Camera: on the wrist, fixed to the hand. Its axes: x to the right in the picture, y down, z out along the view.
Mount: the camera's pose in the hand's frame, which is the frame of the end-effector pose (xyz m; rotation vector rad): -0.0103 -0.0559 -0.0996 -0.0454 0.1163 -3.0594
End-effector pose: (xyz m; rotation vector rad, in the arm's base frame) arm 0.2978 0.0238 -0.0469 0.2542 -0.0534 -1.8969
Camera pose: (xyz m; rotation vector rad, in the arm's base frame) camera 0.2693 0.0610 -0.1516 -0.1064 -0.3050 1.3020
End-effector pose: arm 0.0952 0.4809 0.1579 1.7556 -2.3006 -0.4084
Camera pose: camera 0.1820 0.4683 0.2318 -2.3962 -1.6926 0.3069
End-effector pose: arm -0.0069 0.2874 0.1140 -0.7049 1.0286 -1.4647
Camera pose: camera -0.1178 0.3156 0.1219 0.9986 0.5782 1.3806
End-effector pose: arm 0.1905 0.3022 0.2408 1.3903 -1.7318 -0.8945
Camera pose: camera 0.3050 0.2953 0.2403 -1.8632 -1.4126 0.9767
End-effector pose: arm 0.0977 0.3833 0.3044 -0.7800 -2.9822 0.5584
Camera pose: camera 0.0900 0.3666 0.4176 2.5952 -0.8032 -0.0581
